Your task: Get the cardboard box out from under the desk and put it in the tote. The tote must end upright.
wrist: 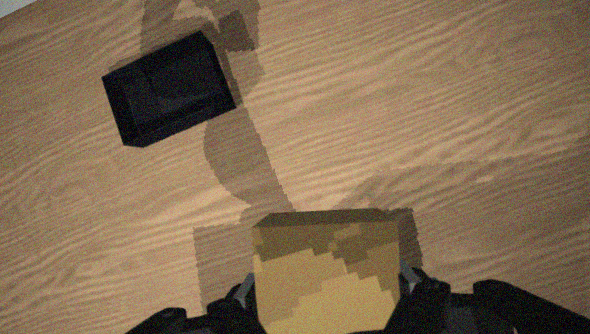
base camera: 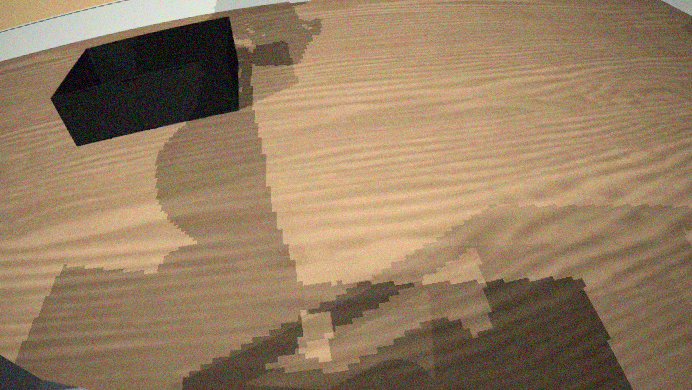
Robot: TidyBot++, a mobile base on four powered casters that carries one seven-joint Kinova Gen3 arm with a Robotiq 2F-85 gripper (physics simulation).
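Places are measured from the arm's base along level axes (x ahead, y up, z right), in metres.
Pixels of known places: gripper, between the fingertips: [wrist: 326, 286].
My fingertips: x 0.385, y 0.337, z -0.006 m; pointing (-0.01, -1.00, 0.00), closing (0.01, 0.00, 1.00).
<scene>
Behind a point stands the place of what it marks.
The black tote [base camera: 155, 100] @(y -0.345, x 0.603, z -0.345 m) [wrist: 172, 85] @(y -0.394, x 0.727, z -0.402 m) stands upright on the wood floor, with its open top up. It is at the upper left in the base camera view and in the wrist view. My gripper [wrist: 327, 286] @(y 0.337, x 0.385, z -0.006 m) is shut on the cardboard box [wrist: 325, 270] @(y 0.362, x 0.400, z -0.005 m), a tan block at the bottom middle of the wrist view, with one finger on each side. The box is held above the floor, apart from the tote, which lies up and to the left of it in the wrist view. Neither box nor gripper shows in the base camera view. The desk does not show.
A white baseboard [base camera: 100, 26] @(y -0.368, x 1.102, z -0.781 m) runs along a wall behind the tote, close to its far side; its corner also shows in the wrist view [wrist: 12, 6] @(y -0.375, x 1.071, z -0.936 m). Shadows of the arm and base fall across the wood floor [base camera: 450, 140] @(y -0.396, x 0.553, z 0.114 m) [wrist: 375, 100] @(y -0.396, x 0.614, z 0.164 m). A dark piece of the base [base camera: 20, 375] @(y -0.267, x 0.146, z -0.230 m) shows at the lower left.
</scene>
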